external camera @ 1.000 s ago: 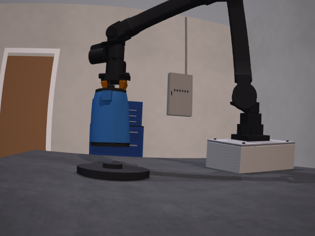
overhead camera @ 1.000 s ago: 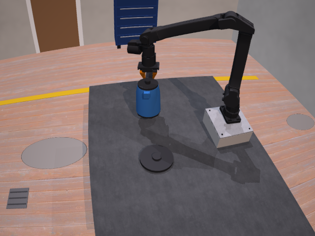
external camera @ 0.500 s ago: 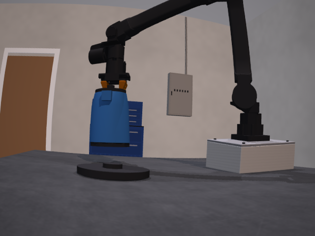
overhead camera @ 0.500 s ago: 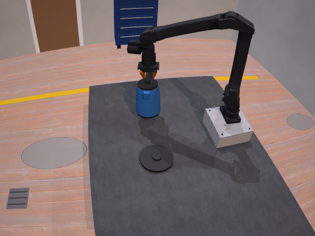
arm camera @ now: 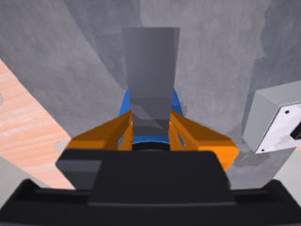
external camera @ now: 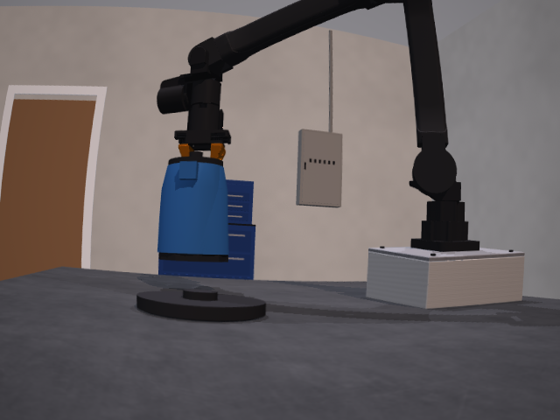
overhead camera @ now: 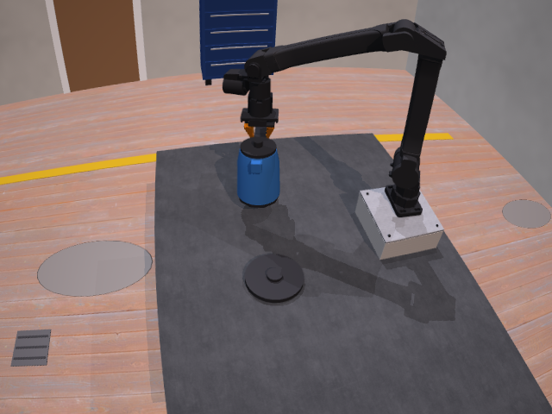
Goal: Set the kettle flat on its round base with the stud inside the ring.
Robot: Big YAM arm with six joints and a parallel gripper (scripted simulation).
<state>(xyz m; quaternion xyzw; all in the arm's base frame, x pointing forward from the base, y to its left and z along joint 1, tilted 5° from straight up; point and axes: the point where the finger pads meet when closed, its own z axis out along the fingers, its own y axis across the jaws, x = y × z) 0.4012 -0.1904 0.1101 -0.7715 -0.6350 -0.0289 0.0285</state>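
My gripper is now 3 cm to the right of the blue kettle and 5 cm above it. Round my hand: black round base 34 cm to the left, 18 cm below.
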